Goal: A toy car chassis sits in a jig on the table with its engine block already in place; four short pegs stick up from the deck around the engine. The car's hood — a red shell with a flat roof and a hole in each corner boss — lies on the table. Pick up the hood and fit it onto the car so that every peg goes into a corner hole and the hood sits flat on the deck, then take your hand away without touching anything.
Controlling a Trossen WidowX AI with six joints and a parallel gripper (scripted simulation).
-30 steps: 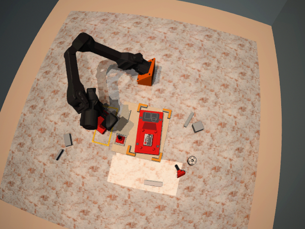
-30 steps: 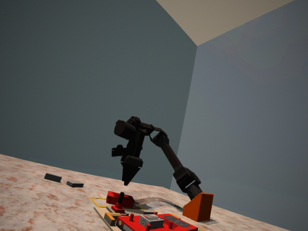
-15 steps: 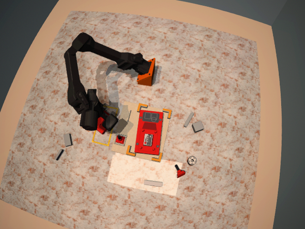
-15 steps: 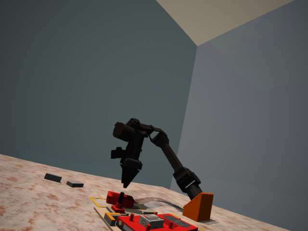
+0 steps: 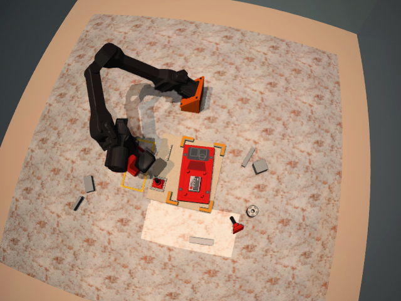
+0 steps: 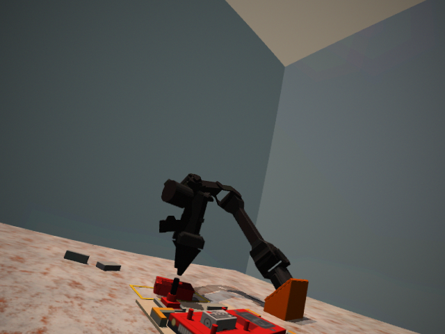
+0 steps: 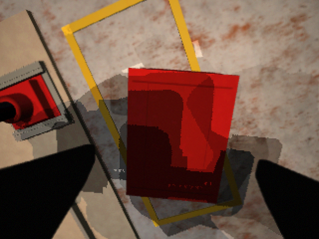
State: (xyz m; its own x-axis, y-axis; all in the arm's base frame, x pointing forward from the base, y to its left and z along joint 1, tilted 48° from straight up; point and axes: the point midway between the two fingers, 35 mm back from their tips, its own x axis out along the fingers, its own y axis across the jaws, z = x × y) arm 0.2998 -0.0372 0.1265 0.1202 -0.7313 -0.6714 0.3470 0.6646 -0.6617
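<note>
The red hood lies 4 cm below my gripper tip. Also, from my gripper tip: grey engine block 2 cm ahead, 23 cm to the left, 3 cm below.
</note>
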